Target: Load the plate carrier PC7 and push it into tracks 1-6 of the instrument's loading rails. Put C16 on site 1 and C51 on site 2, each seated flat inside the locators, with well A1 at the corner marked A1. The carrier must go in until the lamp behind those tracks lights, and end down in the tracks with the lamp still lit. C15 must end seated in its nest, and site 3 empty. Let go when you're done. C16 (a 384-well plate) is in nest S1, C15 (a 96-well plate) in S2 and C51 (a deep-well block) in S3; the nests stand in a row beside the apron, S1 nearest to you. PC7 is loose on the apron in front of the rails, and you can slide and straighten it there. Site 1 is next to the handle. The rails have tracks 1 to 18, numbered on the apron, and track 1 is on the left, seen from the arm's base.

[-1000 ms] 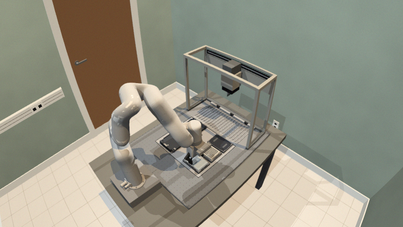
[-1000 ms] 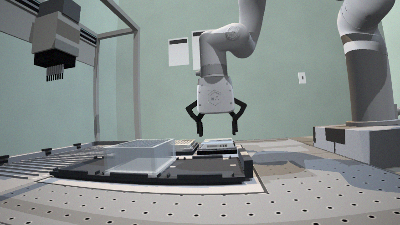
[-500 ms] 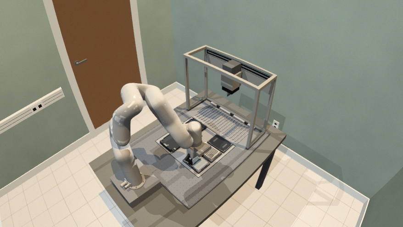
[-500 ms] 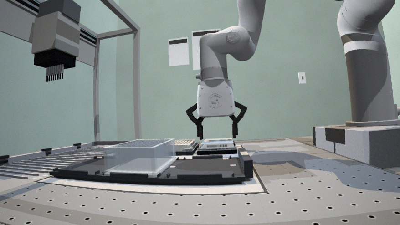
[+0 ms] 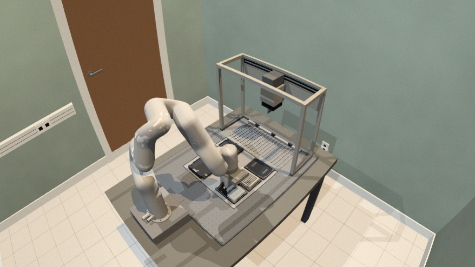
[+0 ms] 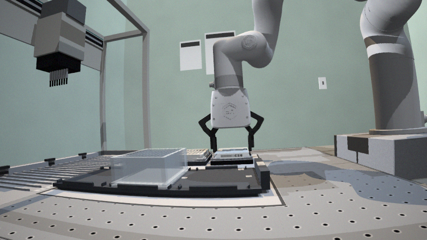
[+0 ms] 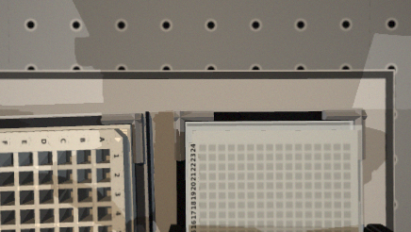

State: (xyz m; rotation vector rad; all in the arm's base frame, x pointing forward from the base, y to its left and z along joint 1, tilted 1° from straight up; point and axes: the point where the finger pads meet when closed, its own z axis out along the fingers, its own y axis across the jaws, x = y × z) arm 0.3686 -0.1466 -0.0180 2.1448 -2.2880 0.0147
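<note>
Right now the 384-well plate C16 is 10 mm below my hand. Round my hand: nest S3: 220 mm ahead, 30 mm below, 10 mm to the right; then carrier PC7: 220 mm to the left, 130 mm ahead, 20 mm below; then nest S1: 30 mm below.
</note>
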